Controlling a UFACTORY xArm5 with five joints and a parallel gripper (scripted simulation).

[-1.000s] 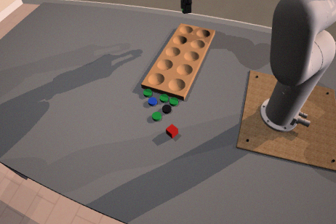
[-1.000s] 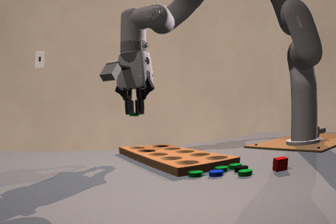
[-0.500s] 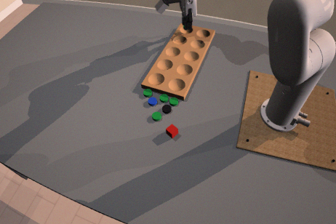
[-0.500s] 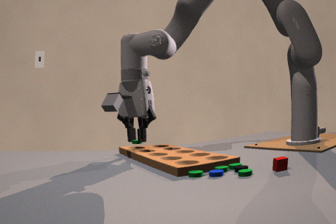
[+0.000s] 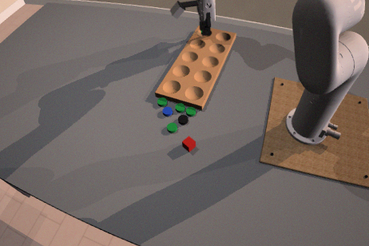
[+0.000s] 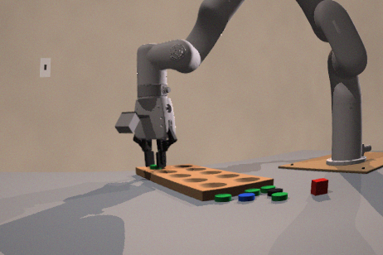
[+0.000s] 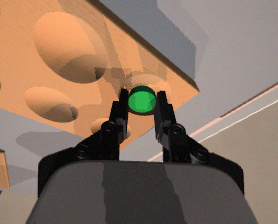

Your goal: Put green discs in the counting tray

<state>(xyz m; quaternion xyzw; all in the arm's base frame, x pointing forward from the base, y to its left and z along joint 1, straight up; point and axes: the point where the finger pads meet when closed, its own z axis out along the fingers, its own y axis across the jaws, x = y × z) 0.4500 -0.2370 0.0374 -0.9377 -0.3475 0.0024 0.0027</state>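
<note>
Right now my hand is 38 cm to the right of the black disc, 12 cm past it and 4 cm above it. From my hand the other things lie so: red cube 44 cm to the left, 18 cm behind, 3 cm below; then blue disc 38 cm to the left, 7 cm behind, 4 cm below; then wooden counting tray 14 cm to the left, 5 cm behind, 3 cm below.
</note>
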